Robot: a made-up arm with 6 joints.
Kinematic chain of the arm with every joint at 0, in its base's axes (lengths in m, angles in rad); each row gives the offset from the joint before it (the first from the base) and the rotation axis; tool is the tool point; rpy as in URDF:
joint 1: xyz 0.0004 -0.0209 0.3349 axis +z
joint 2: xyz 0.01 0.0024 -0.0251 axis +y
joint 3: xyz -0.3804 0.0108 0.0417 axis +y
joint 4: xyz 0.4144 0.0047 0.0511 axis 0.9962 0 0.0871
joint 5: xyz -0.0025 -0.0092 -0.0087 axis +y
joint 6: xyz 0.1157 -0.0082 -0.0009 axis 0.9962 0 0.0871
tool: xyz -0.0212 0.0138 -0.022 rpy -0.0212 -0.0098 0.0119
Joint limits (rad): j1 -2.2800..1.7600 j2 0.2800..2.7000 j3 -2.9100..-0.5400 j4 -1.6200..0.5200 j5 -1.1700..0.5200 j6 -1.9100..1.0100
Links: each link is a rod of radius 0.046 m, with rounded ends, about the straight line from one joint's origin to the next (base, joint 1, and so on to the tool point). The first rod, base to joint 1, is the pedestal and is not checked.
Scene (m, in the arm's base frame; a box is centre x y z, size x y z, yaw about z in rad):
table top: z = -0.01
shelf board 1: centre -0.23 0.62 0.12 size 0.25 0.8 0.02 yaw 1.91
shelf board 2: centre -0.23 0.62 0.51 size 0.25 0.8 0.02 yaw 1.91
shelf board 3: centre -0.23 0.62 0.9 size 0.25 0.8 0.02 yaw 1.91
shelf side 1: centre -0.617 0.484 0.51 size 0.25 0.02 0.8 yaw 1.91
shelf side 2: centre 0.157 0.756 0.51 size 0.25 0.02 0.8 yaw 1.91
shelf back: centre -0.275 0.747 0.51 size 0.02 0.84 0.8 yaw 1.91
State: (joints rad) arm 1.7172 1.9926 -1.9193 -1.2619 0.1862 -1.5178
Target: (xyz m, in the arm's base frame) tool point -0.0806 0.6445 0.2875
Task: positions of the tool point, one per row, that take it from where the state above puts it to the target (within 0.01 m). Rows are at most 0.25 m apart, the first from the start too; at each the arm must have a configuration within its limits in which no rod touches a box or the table.
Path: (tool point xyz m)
1: -0.0242 0.5976 0.7020
2: 0.0080 0.5058 0.7023
3: 0.0345 0.4104 0.6811
4: 0.0098 0.4665 0.4784
5: -0.0069 0.4355 0.2875
6: -0.0299 0.5113 0.2905
7: -0.0546 0.5813 0.2904
8: -0.0806 0.6445 0.2875

